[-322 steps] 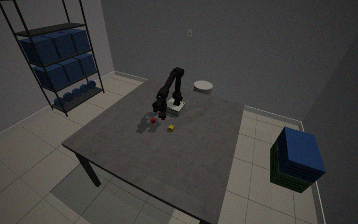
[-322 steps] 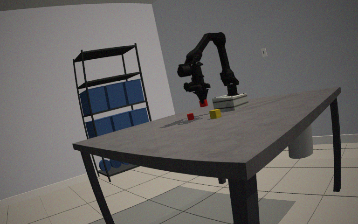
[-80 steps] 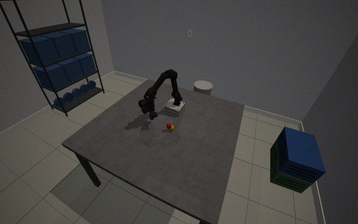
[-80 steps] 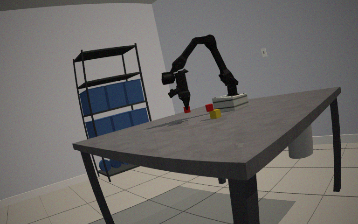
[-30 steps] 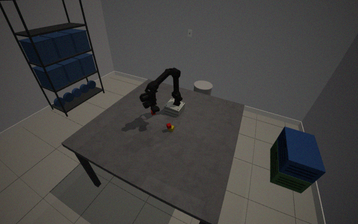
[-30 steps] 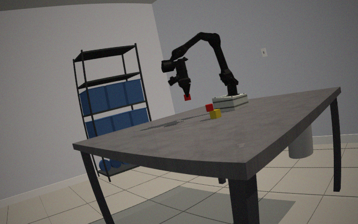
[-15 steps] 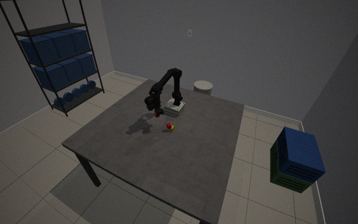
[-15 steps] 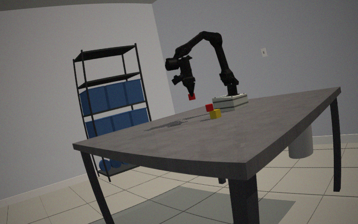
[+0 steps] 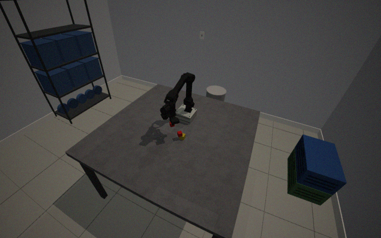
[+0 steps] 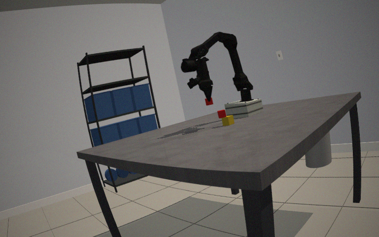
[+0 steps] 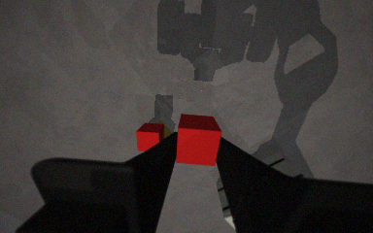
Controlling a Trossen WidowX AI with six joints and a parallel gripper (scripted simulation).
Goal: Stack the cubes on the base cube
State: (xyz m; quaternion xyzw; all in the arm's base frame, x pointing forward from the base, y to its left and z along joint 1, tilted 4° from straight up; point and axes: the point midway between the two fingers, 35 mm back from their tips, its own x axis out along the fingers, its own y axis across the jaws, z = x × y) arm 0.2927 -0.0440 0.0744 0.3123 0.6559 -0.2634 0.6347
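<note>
Right now the red cube is 20 mm ahead of my gripper tip, 80 mm to the left of it and 70 mm below it. The rest, counted from my gripper tip: yellow cube 90 mm to the left, 100 mm below.
</note>
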